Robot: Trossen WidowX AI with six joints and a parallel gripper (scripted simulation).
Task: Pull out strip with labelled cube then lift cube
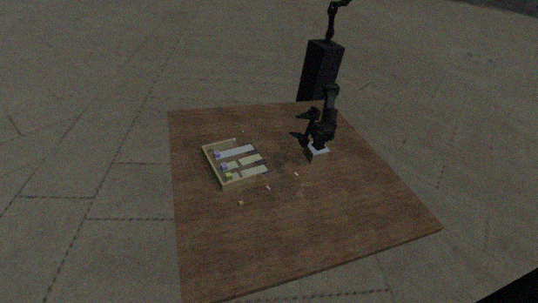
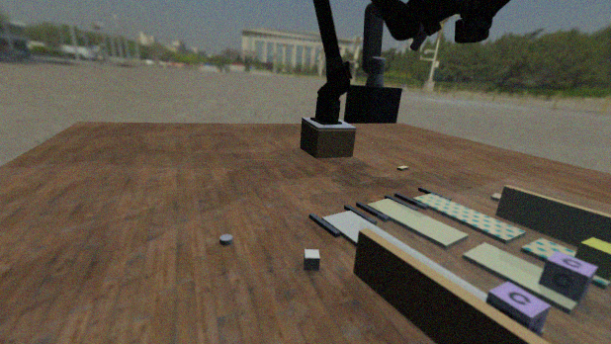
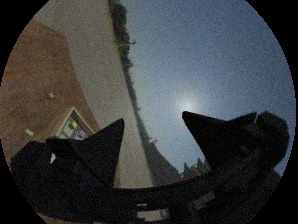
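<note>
My gripper tip is 9 cm short of the cube, 42 cm to the left of it and 38 cm above it. From my gripper tip the other things lie so: disc (1 cm ahead, 49 cm to the right, 38 cm below).
</note>
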